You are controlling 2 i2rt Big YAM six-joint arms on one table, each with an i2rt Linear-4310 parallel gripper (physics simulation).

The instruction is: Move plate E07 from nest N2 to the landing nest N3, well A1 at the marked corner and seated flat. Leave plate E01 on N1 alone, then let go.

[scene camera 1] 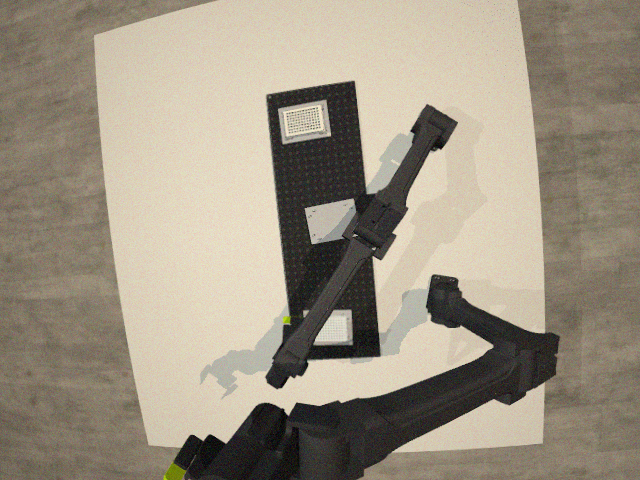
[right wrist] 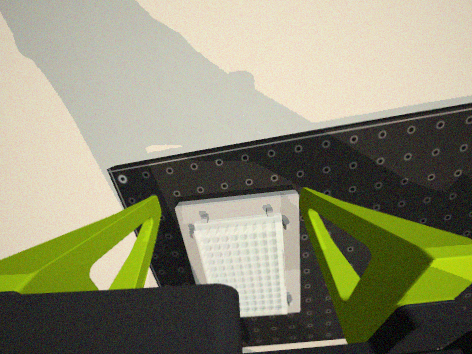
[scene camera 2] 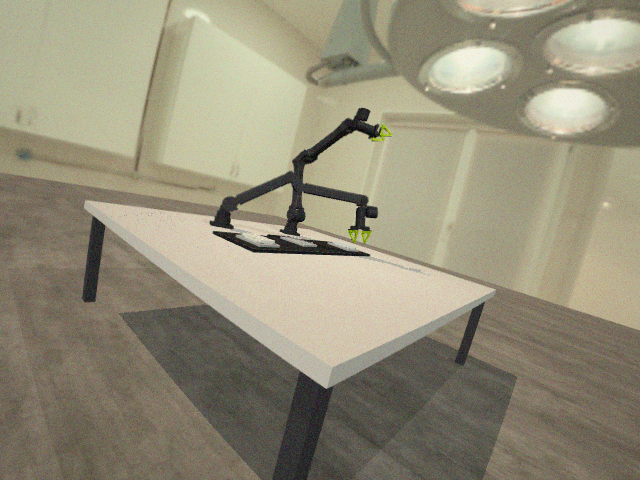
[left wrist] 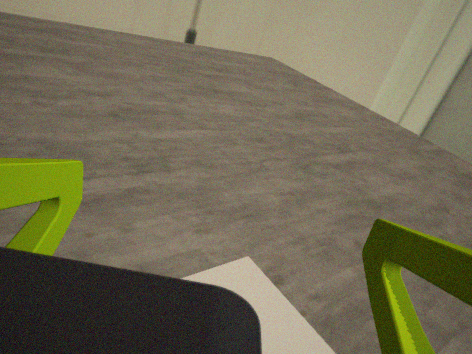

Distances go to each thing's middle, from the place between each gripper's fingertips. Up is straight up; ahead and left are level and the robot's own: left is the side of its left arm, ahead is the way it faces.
Scene:
The grey nest plate point(scene camera 1: 327, 222) is 15 cm behind my right hand, 35 cm to the right of it and 5 cm below it.
Right now the grey nest plate is 15 cm behind my left hand, 37 cm to the right of it and 69 cm below it.

